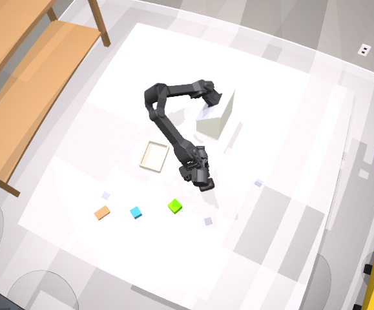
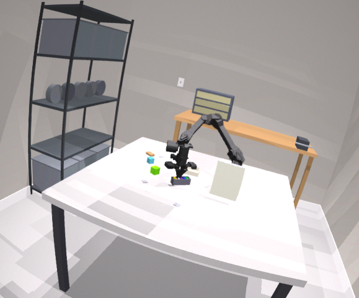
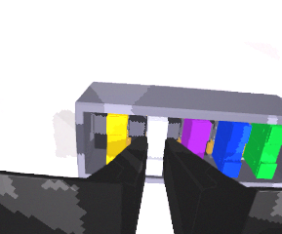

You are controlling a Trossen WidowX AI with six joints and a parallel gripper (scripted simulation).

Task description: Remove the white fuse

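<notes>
Now: the yellow fuse 20 mm ahead of my gripper tip, 10 mm to the left of it and 10 mm below it. Also, from my gripper tip: blue fuse (30 mm behind, 20 mm to the right, 10 mm below); purple fuse (20 mm behind, 10 mm to the right, 10 mm below); white fuse (10 mm below).
</notes>
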